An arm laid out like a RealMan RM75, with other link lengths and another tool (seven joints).
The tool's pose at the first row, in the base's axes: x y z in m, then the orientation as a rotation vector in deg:
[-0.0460 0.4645 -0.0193 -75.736 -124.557 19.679]
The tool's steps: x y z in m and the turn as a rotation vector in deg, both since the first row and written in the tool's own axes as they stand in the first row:
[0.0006 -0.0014 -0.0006 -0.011 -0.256 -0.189]
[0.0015 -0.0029 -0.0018 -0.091 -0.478 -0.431]
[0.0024 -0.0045 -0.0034 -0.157 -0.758 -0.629]
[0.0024 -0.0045 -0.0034 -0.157 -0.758 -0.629]
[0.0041 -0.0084 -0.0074 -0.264 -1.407 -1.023]
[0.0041 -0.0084 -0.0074 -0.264 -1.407 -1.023]
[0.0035 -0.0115 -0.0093 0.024 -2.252 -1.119]
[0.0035 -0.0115 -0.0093 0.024 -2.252 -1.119]
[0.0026 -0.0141 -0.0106 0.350 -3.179 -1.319]
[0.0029 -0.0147 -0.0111 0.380 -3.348 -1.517]
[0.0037 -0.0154 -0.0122 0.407 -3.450 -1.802]
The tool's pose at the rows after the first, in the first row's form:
[-0.0469 0.4643 -0.0179 -75.553 -124.884 19.781]
[-0.0476 0.4643 -0.0159 -75.344 -125.245 19.765]
[-0.0481 0.4642 -0.0136 -75.182 -125.622 19.824]
[-0.0481 0.4642 -0.0136 -75.182 -125.622 19.824]
[-0.0492 0.4635 -0.0079 -74.851 -126.435 20.033]
[-0.0492 0.4635 -0.0079 -74.851 -126.435 20.033]
[-0.0502 0.4614 -0.0050 -74.659 -127.058 20.920]
[-0.0502 0.4614 -0.0050 -74.659 -127.058 20.920]
[-0.0510 0.4593 -0.0030 -74.329 -127.787 21.869]
[-0.0512 0.4592 -0.0022 -74.098 -128.027 21.947]
[-0.0514 0.4595 -0.0007 -73.764 -128.264 21.938]

